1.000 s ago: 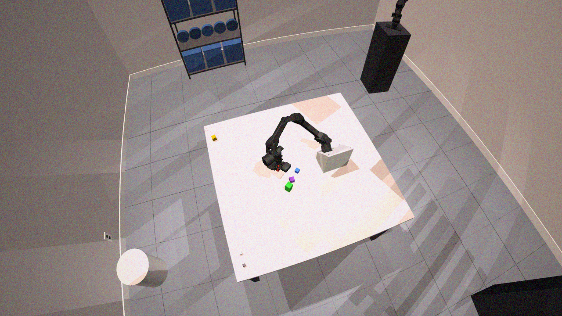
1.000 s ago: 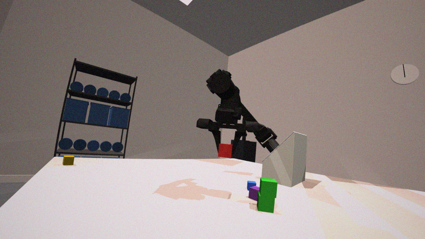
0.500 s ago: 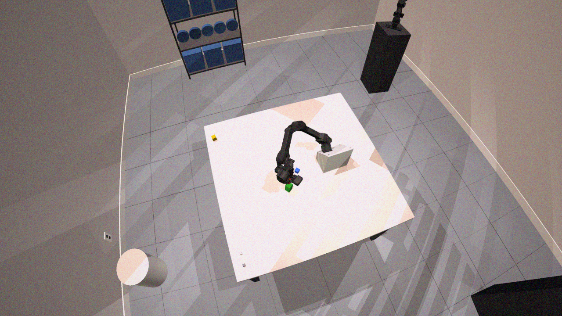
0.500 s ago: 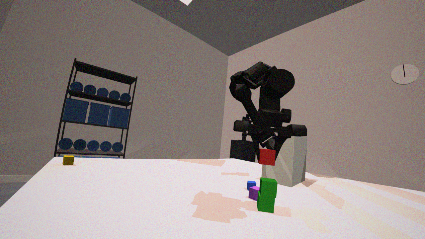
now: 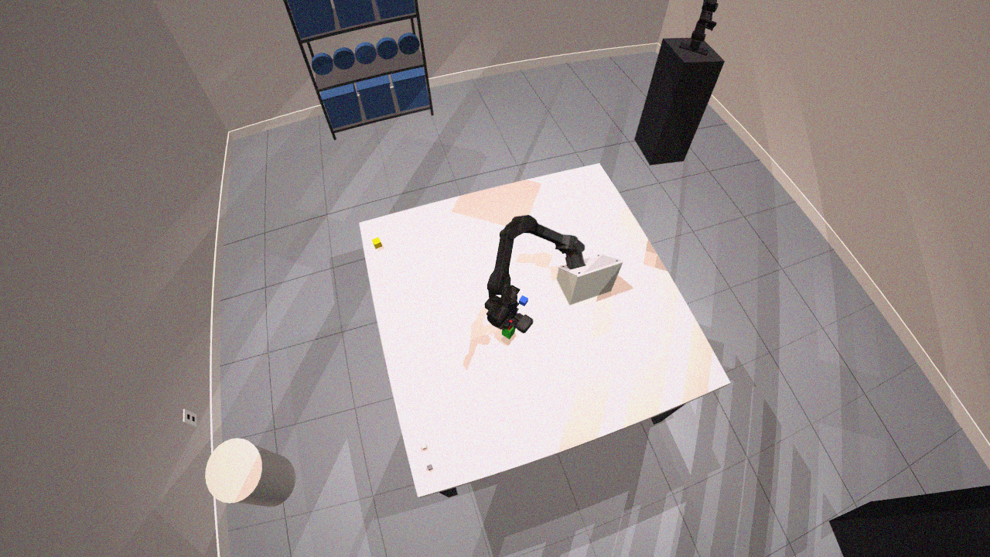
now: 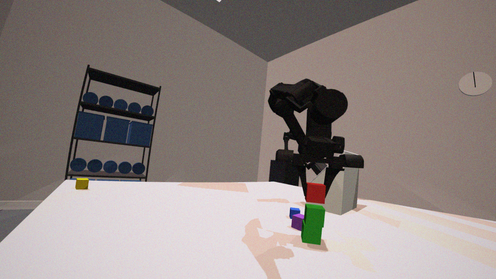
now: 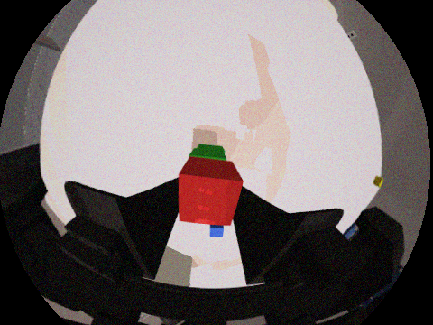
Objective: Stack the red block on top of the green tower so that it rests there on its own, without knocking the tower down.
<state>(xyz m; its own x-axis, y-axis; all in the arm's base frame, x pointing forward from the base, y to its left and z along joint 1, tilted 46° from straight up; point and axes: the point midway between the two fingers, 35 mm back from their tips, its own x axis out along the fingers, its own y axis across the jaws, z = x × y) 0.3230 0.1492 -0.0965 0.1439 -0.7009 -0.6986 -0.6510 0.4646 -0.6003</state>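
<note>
Now: gripper tip 8 cm above the purple block, 6 cm to the left of it and 4 cm past it. The rest, counted from my gripper tip: blue block 13 cm to the right, 9 cm behind, 8 cm below; yellow block 57 cm to the right, 50 cm ahead, 8 cm below; red block 1 cm above.
</note>
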